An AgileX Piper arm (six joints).
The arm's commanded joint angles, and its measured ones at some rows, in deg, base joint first. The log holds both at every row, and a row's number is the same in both.
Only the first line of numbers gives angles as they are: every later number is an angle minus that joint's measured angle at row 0.
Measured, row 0:
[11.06 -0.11 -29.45 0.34 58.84 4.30]
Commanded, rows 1 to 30:
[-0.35 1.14 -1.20 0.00 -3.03 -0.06]
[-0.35 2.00 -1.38 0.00 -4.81 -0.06]
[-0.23 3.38 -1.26 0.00 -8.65 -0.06]
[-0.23 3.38 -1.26 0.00 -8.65 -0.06]
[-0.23 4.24 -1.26 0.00 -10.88 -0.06]
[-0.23 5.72 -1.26 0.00 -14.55 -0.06]
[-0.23 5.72 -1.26 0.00 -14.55 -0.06]
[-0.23 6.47 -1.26 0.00 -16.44 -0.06]
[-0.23 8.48 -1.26 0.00 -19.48 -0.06]
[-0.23 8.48 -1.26 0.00 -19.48 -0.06]
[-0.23 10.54 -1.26 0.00 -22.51 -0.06]
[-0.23 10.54 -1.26 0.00 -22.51 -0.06]
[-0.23 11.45 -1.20 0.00 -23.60 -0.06]
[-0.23 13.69 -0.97 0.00 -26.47 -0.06]
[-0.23 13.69 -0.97 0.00 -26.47 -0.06]
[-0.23 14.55 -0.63 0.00 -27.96 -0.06]
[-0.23 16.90 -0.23 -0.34 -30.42 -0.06]
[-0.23 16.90 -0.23 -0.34 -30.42 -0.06]
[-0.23 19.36 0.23 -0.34 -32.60 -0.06]
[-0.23 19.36 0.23 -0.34 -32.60 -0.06]
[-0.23 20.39 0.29 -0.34 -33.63 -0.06]
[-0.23 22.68 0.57 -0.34 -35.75 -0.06]
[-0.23 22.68 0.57 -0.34 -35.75 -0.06]
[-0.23 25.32 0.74 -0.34 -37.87 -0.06]
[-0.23 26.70 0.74 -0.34 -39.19 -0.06]
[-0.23 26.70 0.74 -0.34 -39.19 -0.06]
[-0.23 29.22 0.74 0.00 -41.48 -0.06]
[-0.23 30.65 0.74 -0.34 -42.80 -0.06]
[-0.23 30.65 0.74 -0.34 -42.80 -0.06]
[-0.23 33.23 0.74 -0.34 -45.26 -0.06]
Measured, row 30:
[0.00 30.08 0.52 0.00 -41.02 0.00]
